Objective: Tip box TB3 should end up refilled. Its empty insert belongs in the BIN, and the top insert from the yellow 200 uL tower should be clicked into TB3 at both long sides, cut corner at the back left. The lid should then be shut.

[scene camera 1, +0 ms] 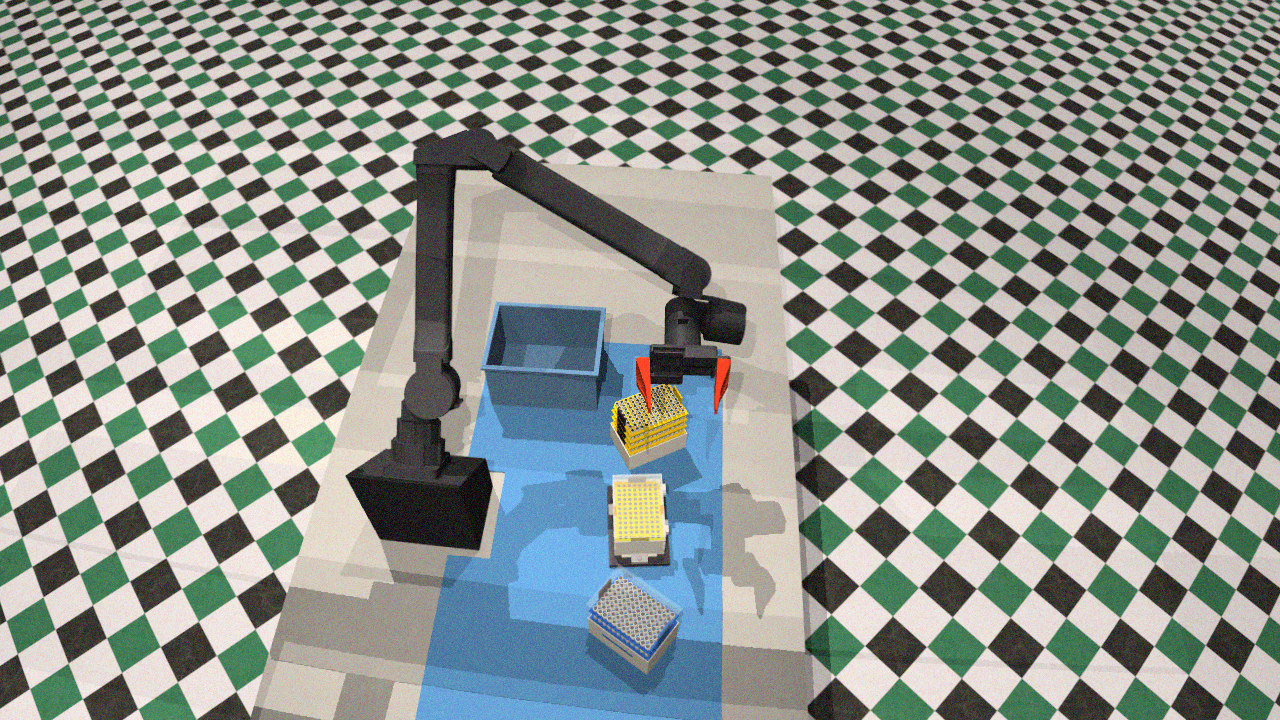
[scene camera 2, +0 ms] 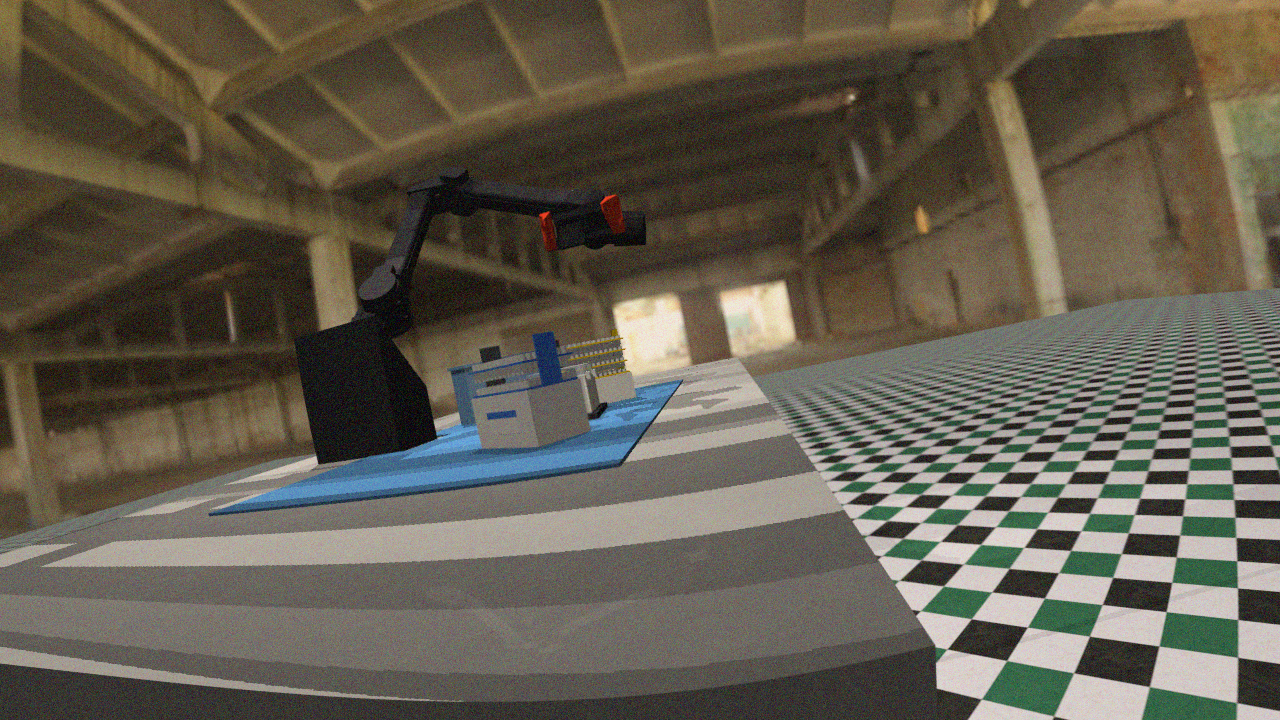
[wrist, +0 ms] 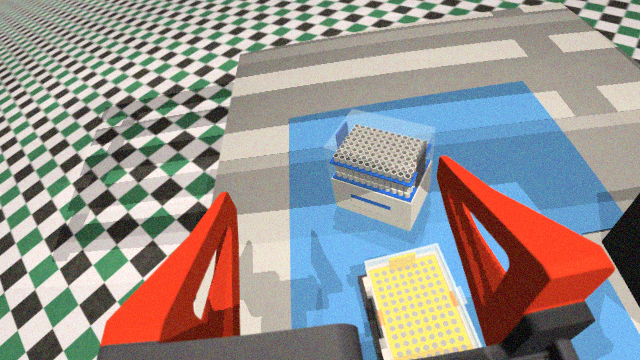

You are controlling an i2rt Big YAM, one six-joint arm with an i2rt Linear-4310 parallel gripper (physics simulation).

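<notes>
My gripper (scene camera 1: 682, 411) (scene camera 2: 580, 223) (wrist: 333, 183) is open with nothing between its fingers. It hangs well above the table, near the yellow tower in scene camera 1. The yellow tower (scene camera 1: 657, 437) (scene camera 2: 608, 356), several stacked tip inserts on a white base, stands turned at an angle; it does not show in the wrist view. Tip box TB3 (scene camera 1: 639, 514) (wrist: 417, 305) has a flat yellow insert with pale holes and no visible tips. A clear lid seems to lie over it; its closure cannot be told. The blue-grey BIN (scene camera 1: 543, 385) (scene camera 2: 462, 394) shows no insert inside.
TB3 sits on a dark holder (scene camera 1: 619, 561) (wrist: 369, 305). A white tip box with blue inserts and clear cover (scene camera 1: 633, 622) (scene camera 2: 528, 416) (wrist: 372, 205) stands on its other side from the tower. The blue mat (scene camera 1: 572, 680) (scene camera 2: 429, 474) (wrist: 312, 130) lies beneath them.
</notes>
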